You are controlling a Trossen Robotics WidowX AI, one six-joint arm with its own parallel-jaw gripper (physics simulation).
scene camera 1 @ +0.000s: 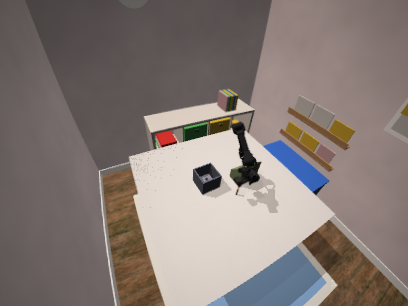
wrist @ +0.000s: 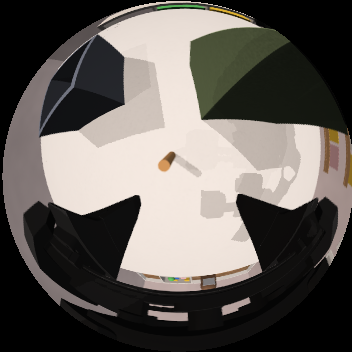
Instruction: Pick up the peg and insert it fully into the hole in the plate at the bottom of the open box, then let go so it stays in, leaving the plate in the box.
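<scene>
The brown peg stands upright on the white table, between the open box and the gripper's shadow. Its lighter top end faces the wrist camera. The dark open box stands to the left of the peg in the scene view. The grey plate with a dark hole shows at its bottom there; the box walls hide it in the wrist view. My gripper is open and empty, above the table to the right of the peg in the scene view. The peg lies ahead of the fingertips in the wrist view, not between them.
A green angular block stands close behind the peg and beside the gripper, to the right of the box. A low shelf unit is behind the table, and a blue table is at its right.
</scene>
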